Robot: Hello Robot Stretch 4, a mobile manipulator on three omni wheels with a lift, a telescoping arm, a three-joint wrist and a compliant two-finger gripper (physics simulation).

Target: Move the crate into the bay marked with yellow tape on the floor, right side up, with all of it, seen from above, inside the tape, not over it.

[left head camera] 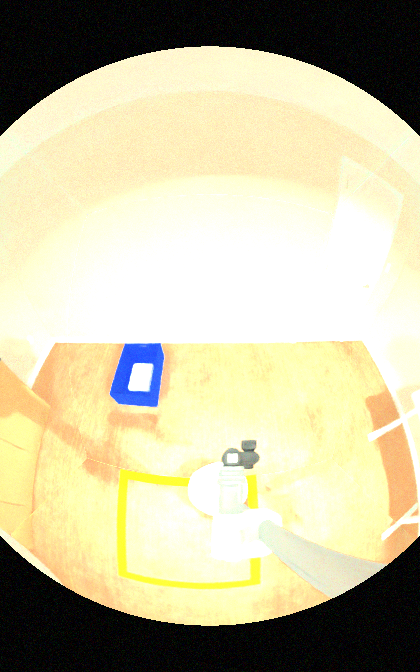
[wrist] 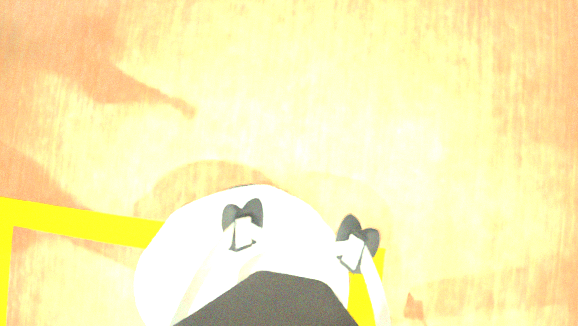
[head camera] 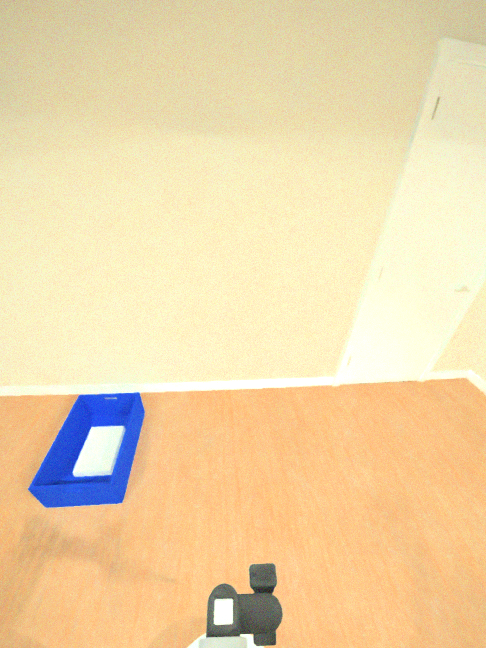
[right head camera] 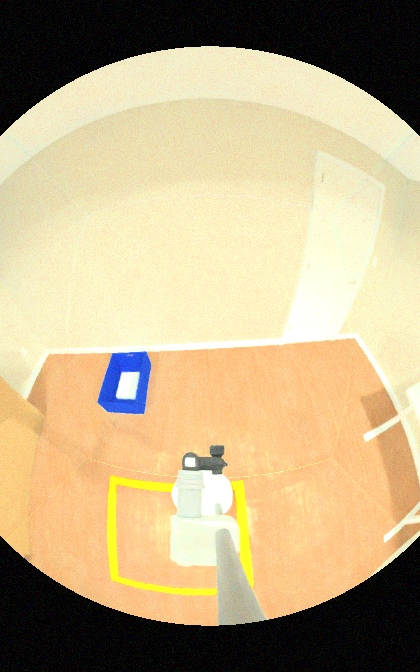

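Where they show: gripper, fingertip midpoint: (wrist: 300,224); robot's base, origin of the base link: (right head camera: 203,493).
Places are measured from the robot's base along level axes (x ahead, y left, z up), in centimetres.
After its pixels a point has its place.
Note:
The blue crate (head camera: 78,494) @(x 65.8, y 75.2, z 11.5 cm) (left head camera: 135,399) (right head camera: 122,407) @(x 66.0, y 73.2, z 10.7 cm) stands upright on the floor near the far wall, left of the robot, with a white block (head camera: 99,451) @(x 92.8, y 78.2, z 4.3 cm) (left head camera: 141,377) (right head camera: 128,385) @(x 93.3, y 77.0, z 4.3 cm) inside. The yellow tape (left head camera: 122,525) (right head camera: 112,530) @(x -49.1, y 71.3, z -2.7 cm) (wrist: 75,220) @(x 2.1, y 51.3, z -2.7 cm) outlines the bay nearer the robot; the crate is outside it. The robot's base and arm hide parts of the bay's right side. My gripper (wrist: 300,224) @(x 19.6, y -8.7, z 48.8 cm) is open and empty, its fingertips apart above the white round base in the wrist view. The fingers are hidden under the wrist in the head views. The crate does not show in the wrist view.
A wooden cabinet (left head camera: 20,450) (right head camera: 17,450) @(x -13.7, y 176.6, z 26.1 cm) stands at the left. White bars (left head camera: 392,426) (right head camera: 382,430) of some furniture reach in at the right. A white door (head camera: 413,272) @(x 158.0, y -119.9, z 100.5 cm) (right head camera: 340,250) @(x 158.7, y -131.1, z 120.8 cm) is in the far wall at the right. The crate's far end is close to the wall's baseboard.

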